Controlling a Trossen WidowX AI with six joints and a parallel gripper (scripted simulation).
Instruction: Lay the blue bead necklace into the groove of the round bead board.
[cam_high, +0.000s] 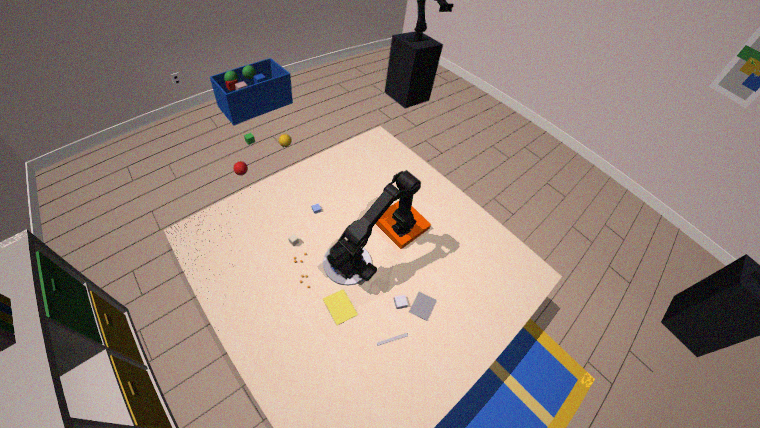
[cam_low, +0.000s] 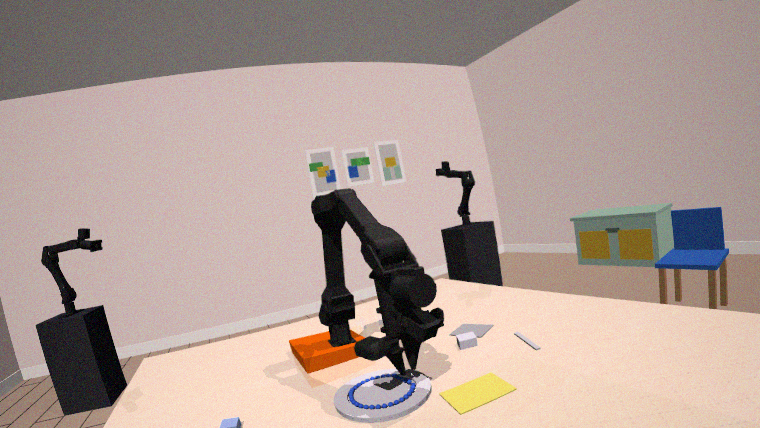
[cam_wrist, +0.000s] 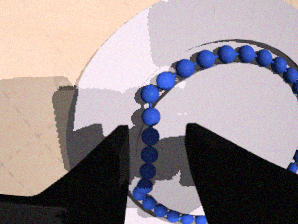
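Right now my gripper tip is 6 cm to the left of the round bead board, 3 cm above it and 2 cm past it. The rest, counted from my gripper tip: yellow sheet 11 cm ahead, 9 cm to the left, 4 cm below; then small grey block 20 cm to the left, 9 cm behind, 3 cm below; then pale cube 27 cm to the right, 12 cm ahead, 2 cm below.
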